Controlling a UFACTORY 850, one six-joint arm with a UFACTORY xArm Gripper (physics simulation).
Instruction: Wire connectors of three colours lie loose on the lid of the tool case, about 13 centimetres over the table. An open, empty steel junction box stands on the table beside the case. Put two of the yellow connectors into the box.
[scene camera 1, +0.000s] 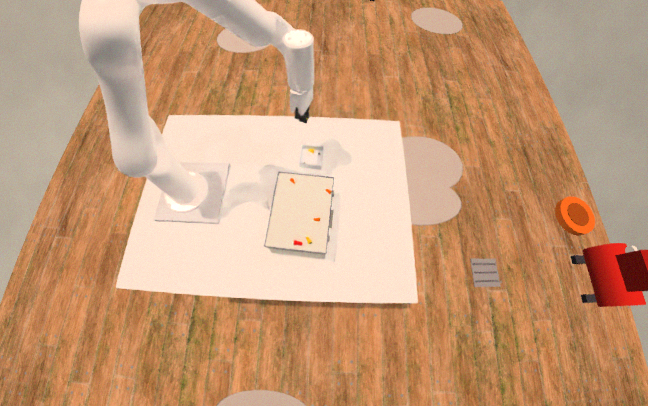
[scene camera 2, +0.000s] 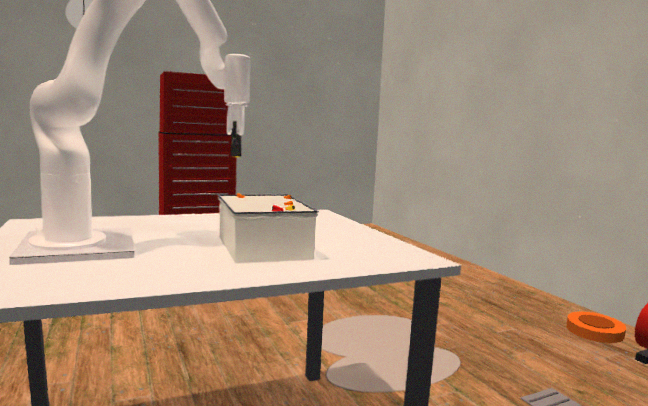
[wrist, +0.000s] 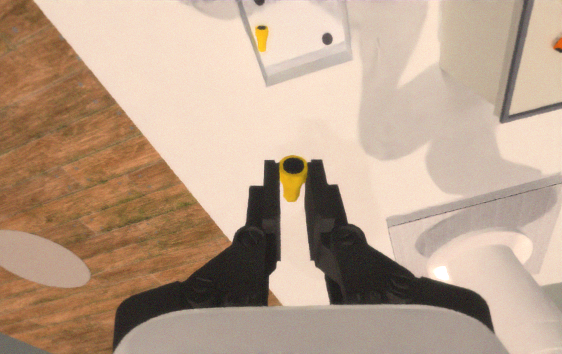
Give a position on a tool case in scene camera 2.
251, 232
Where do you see a tool case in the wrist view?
503, 58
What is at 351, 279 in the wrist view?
My gripper.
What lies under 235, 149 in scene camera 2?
My gripper.
